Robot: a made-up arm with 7 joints. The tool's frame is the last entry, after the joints. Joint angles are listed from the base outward.
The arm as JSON. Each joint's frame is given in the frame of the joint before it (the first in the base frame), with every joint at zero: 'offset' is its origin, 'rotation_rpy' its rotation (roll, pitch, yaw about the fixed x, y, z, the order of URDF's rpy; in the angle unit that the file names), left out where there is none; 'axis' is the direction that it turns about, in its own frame. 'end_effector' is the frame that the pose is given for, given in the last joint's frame.
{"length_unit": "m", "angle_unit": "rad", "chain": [
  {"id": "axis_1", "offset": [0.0, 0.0, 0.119], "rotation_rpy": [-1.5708, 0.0, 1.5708], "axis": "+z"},
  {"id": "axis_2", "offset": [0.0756, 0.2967, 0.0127], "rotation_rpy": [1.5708, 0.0, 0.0], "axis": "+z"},
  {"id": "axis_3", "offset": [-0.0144, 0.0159, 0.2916], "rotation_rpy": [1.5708, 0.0, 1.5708], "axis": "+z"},
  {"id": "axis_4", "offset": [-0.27, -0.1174, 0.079], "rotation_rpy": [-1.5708, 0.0, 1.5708], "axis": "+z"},
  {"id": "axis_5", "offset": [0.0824, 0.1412, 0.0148], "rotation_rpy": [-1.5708, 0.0, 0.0], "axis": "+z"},
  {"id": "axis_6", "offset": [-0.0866, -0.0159, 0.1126], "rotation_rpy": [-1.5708, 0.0, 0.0], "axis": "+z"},
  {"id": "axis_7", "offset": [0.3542, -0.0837, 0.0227], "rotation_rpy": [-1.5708, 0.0, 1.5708], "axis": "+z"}
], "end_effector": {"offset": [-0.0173, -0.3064, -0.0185], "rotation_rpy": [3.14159, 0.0, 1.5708]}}
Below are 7 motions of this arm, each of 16 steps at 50 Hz.
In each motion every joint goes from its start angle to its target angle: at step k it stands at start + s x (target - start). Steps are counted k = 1, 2, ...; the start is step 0. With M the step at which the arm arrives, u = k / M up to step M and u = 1 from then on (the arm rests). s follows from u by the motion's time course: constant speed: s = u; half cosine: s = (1 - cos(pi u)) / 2; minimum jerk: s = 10 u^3 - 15 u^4 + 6 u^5.
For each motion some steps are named. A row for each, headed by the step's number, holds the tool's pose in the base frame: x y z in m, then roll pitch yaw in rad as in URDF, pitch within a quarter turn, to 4 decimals.
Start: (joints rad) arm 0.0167 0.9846 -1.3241 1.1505 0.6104 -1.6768 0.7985
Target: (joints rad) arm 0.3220 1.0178 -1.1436 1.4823 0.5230 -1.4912 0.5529
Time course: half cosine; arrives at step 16
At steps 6, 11, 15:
6: 0.4414 0.6038 -0.0991 2.4163 -1.1162 1.4599
11: 0.3411 0.5875 -0.2775 2.6471 -0.9074 1.2997
15: 0.2924 0.5619 -0.3525 2.7138 -0.8064 1.2546

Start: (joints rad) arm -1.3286 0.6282 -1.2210 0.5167 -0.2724 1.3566 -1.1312
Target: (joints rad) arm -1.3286 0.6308 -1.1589 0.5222 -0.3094 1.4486 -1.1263
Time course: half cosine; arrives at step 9
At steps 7, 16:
7: -0.1018 -0.3683 0.1029 -0.6843 -1.0557 0.9581
16: -0.1021 -0.3679 0.1092 -0.6862 -1.0419 0.9605

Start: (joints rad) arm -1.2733 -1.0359 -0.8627 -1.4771 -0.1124 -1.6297 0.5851
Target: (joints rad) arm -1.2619 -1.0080 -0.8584 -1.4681 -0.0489 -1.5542 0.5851
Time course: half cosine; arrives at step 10
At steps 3, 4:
3: -0.1486 -0.1882 0.6600 0.3514 0.6637 -1.8866
4: -0.1490 -0.1878 0.6596 0.3534 0.6563 -1.8738

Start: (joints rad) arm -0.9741 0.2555 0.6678 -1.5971 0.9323 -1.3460 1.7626
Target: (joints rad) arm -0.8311 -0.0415 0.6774 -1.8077 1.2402 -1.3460 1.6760
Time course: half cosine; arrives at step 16
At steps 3, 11, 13, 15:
3: 0.2637 0.0556 0.6521 0.5264 0.5840 -0.1328
11: 0.2899 0.0871 0.6105 0.4619 0.5276 -0.0643
13: 0.2966 0.0922 0.6010 0.4492 0.5207 -0.0475
15: 0.3004 0.0948 0.5957 0.4425 0.5176 -0.0380

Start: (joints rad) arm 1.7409 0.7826 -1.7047 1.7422 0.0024 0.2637 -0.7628
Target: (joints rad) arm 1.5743 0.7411 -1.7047 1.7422 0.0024 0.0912 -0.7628
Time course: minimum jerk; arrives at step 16
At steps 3, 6, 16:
3: 0.6222 0.0967 -0.2046 0.5959 -0.4121 2.2743
6: 0.6274 0.1094 -0.2134 0.5964 -0.4572 2.2736
16: 0.6414 0.1547 -0.2381 0.5981 -0.6012 2.2784

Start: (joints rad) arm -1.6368 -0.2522 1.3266 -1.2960 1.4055 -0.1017 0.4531
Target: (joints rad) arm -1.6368 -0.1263 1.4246 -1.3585 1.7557 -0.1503 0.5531
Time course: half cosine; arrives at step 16
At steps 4, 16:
4: 0.0052 -0.0407 0.0152 1.5293 -0.5866 -0.0500
16: 0.0225 0.0534 -0.0337 1.9181 -0.6678 -0.2836

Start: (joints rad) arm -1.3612 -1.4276 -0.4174 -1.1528 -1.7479 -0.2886 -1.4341
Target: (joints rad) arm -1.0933 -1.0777 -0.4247 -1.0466 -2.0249 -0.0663 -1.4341
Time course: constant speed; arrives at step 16
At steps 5, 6, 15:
5: -0.1486 -0.7125 0.1652 2.8698 0.7425 1.0274
6: -0.1482 -0.7113 0.1638 2.8519 0.7282 1.0129
15: -0.1249 -0.7002 0.1457 2.7127 0.5839 0.9364

